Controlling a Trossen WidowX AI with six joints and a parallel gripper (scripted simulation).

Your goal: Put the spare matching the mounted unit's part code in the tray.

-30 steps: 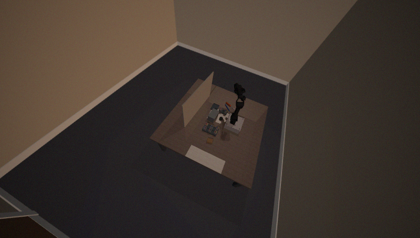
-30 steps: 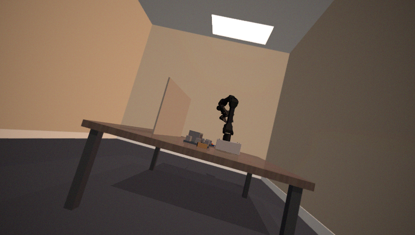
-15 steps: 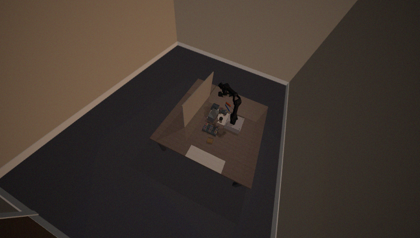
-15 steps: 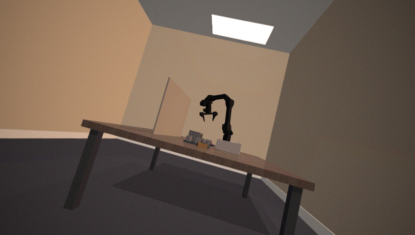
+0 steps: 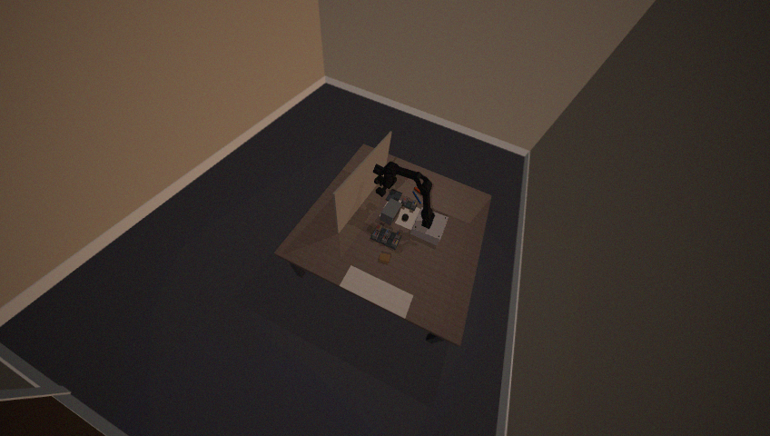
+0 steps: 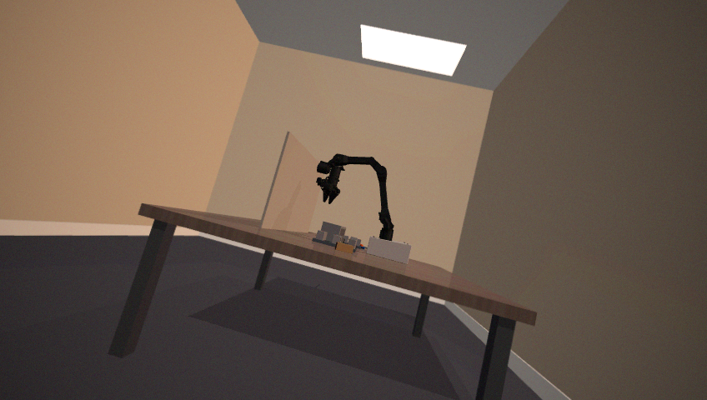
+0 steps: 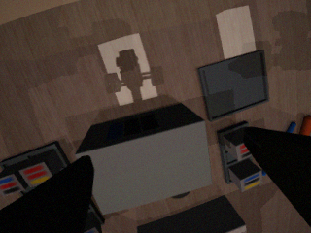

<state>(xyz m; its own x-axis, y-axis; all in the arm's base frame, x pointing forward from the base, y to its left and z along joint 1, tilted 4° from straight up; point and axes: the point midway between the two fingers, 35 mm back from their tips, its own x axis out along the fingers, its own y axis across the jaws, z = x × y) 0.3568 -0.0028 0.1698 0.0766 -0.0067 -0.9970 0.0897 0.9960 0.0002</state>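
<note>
My gripper tip is 19 cm to the right of the grey spare block, 16 cm above it and 15 cm past it. Also, from my gripper tip: grey mounted unit: 15 cm below, 8 cm behind, 3 cm to the left; tall upright board: 16 cm ahead, 2 cm to the left, 2 cm above; grey-blue tray: 20 cm below, 17 cm to the right, 3 cm behind.
</note>
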